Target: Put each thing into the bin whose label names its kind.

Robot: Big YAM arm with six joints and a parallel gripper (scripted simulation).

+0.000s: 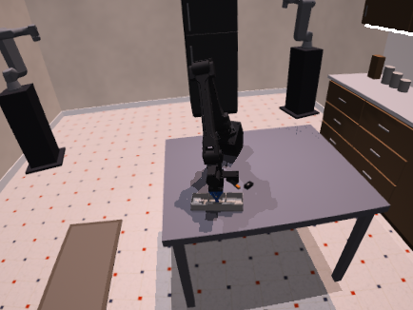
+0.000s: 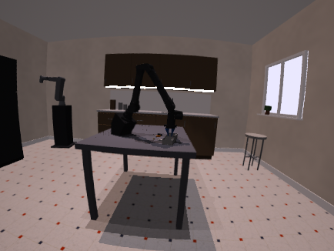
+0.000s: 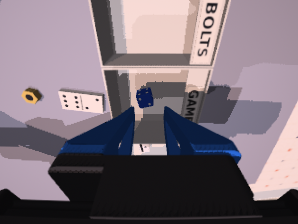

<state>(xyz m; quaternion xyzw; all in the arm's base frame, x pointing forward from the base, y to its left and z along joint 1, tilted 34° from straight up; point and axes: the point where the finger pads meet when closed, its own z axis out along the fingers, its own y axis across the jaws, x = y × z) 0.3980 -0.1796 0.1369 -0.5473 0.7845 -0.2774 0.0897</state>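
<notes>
My hand is 3 cm above the blue die. From my hand the other things lie so: white domino (8 cm behind, 4 cm below, 3 cm to the left); then small brass nut (13 cm behind, 6 cm to the left, 5 cm below); then orange cylinder (15 cm to the left, 8 cm behind, 4 cm below).
</notes>
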